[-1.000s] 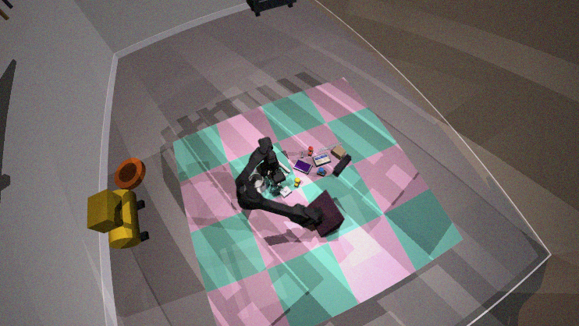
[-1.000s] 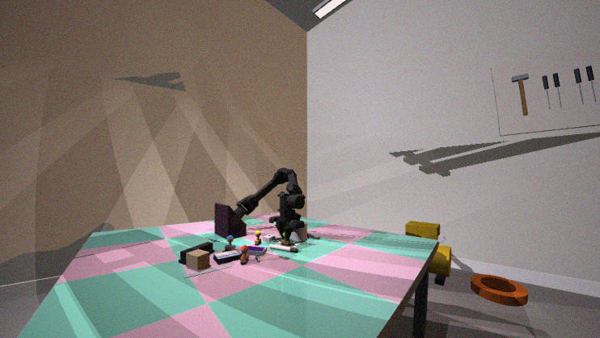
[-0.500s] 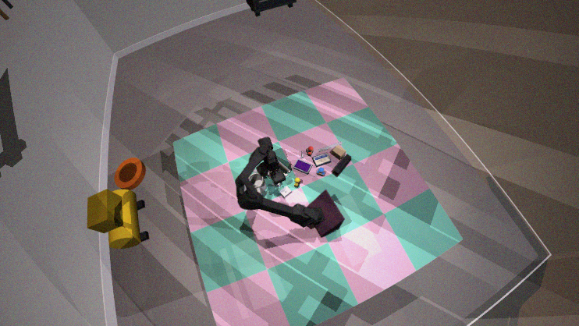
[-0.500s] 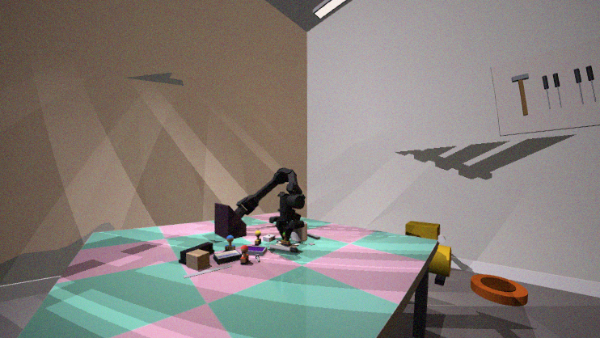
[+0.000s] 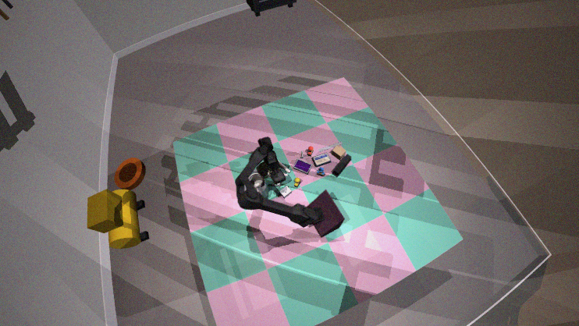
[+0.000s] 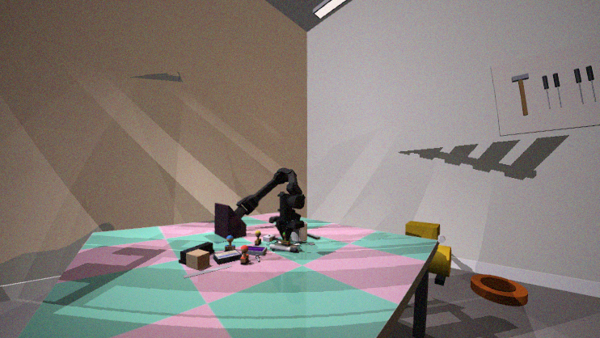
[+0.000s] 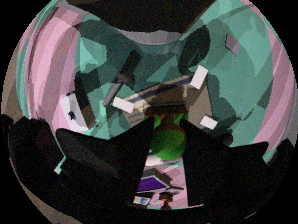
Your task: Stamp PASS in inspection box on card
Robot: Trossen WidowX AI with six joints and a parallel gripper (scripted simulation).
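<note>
The white card is 30 mm below my gripper tip. The rest, counted from my gripper tip: white cup (50 mm behind, 110 mm to the left, 10 mm above); then green-knobbed stamp (right at my gripper tip); then black-and-white marker (60 mm ahead, 40 mm to the right, 10 mm below).
</note>
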